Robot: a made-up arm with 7 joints. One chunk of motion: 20 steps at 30 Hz.
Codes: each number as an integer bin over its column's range. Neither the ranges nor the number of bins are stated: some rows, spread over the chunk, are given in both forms.
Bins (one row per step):
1: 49 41 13 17 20 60 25
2: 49 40 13 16 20 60 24
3: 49 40 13 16 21 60 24
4: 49 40 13 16 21 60 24
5: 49 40 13 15 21 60 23
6: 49 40 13 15 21 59 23
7: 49 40 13 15 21 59 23
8: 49 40 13 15 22 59 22
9: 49 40 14 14 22 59 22
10: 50 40 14 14 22 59 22
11: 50 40 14 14 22 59 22
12: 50 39 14 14 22 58 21
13: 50 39 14 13 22 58 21
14: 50 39 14 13 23 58 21
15: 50 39 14 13 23 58 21
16: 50 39 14 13 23 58 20
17: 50 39 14 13 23 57 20
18: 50 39 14 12 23 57 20
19: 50 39 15 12 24 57 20
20: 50 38 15 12 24 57 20
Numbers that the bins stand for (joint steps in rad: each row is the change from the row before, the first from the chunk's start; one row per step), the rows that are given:
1: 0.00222 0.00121 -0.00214 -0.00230 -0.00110 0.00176 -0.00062
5: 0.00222 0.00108 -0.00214 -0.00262 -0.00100 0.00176 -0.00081
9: 0.00222 0.00108 -0.00200 -0.00278 -0.00090 0.00168 -0.00090
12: 0.00235 0.00095 -0.00200 -0.00278 -0.00090 0.00160 -0.00100
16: 0.00235 0.00095 -0.00200 -0.00294 -0.00081 0.00160 -0.00110
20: 0.00235 0.00083 -0.00186 -0.00310 -0.00071 0.00152 -0.00110
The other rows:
2: 0.00222 0.00108 -0.00214 -0.00246 -0.00110 0.00176 -0.00071
3: 0.00222 0.00108 -0.00214 -0.00246 -0.00100 0.00176 -0.00071
4: 0.00222 0.00108 -0.00214 -0.00246 -0.00100 0.00176 -0.00071
6: 0.00222 0.00108 -0.00214 -0.00262 -0.00100 0.00168 -0.00081
7: 0.00222 0.00108 -0.00214 -0.00262 -0.00100 0.00168 -0.00081
8: 0.00222 0.00108 -0.00214 -0.00262 -0.00090 0.00168 -0.00090
10: 0.00235 0.00108 -0.00200 -0.00278 -0.00090 0.00168 -0.00090
11: 0.00235 0.00108 -0.00200 -0.00278 -0.00090 0.00168 -0.00090
13: 0.00235 0.00095 -0.00200 -0.00294 -0.00090 0.00160 -0.00100
14: 0.00235 0.00095 -0.00200 -0.00294 -0.00081 0.00160 -0.00100
15: 0.00235 0.00095 -0.00200 -0.00294 -0.00081 0.00160 -0.00100
17: 0.00235 0.00095 -0.00200 -0.00294 -0.00081 0.00152 -0.00110
18: 0.00235 0.00095 -0.00200 -0.00310 -0.00081 0.00152 -0.00110
19: 0.00235 0.00095 -0.00186 -0.00310 -0.00071 0.00152 -0.00110

